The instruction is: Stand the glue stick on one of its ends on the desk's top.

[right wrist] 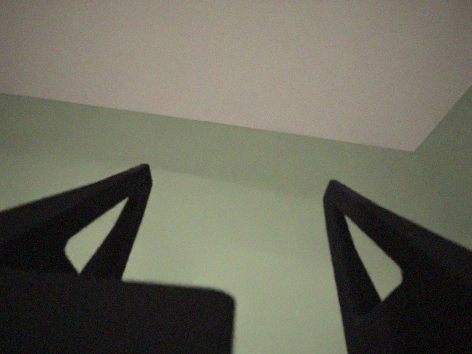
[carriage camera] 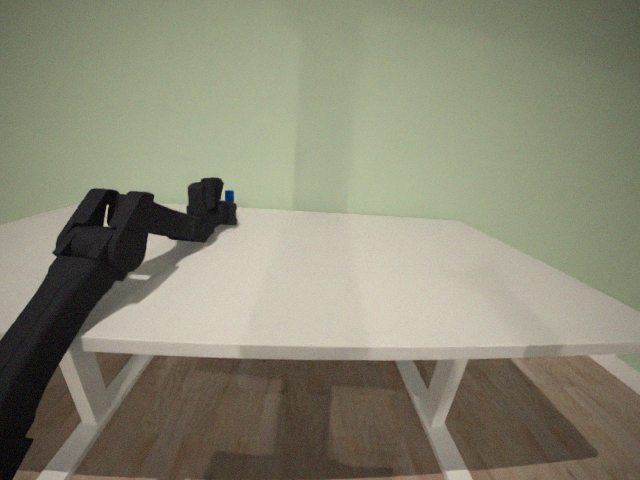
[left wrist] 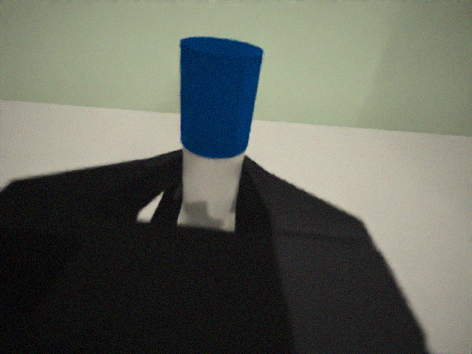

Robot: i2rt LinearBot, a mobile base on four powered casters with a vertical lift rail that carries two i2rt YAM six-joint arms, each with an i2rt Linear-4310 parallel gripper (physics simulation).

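Frame: origin at the left arm's base, x right, y ahead, z up, level; metres.
Seen in the pictures: left gripper, fingertip midpoint: [carriage camera: 231, 206] [left wrist: 214, 164]; right gripper, fingertip midpoint: [right wrist: 238, 181].
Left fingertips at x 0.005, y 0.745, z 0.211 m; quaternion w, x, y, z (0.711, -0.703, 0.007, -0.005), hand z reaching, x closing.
Note:
Offsets run from my left fingertips to a thing's middle. "spot": to the spot under its first point. Level surfaces: height alone.
The glue stick {dx +0.000, dy -0.012, dz +0.004 m} [carriage camera: 229, 195] [left wrist: 218, 100] has a blue cap on top and a white body. It is close to upright, leaning slightly in the left wrist view. My left gripper [carriage camera: 230, 211] [left wrist: 214, 164] is shut on its white body, low over the far left part of the white desk {dz -0.045 m} [carriage camera: 361, 268] [left wrist: 400, 180]. The glue stick's lower end is hidden behind the fingers, so I cannot tell whether it touches the desk's top. My right gripper [right wrist: 238, 181] is open, with nothing between its fingers, and faces the wall.
A green wall [carriage camera: 439, 103] [left wrist: 325, 60] [right wrist: 240, 225] stands behind the desk. The desk's front edge [carriage camera: 336, 352] and its white legs {spot: dx +0.781, dy -0.159, dz -0.555 m} [carriage camera: 445, 392] show in the carriage camera, above a wooden floor {dz -0.765 m} [carriage camera: 248, 403]. My left arm reaches over the desk from the lower left.

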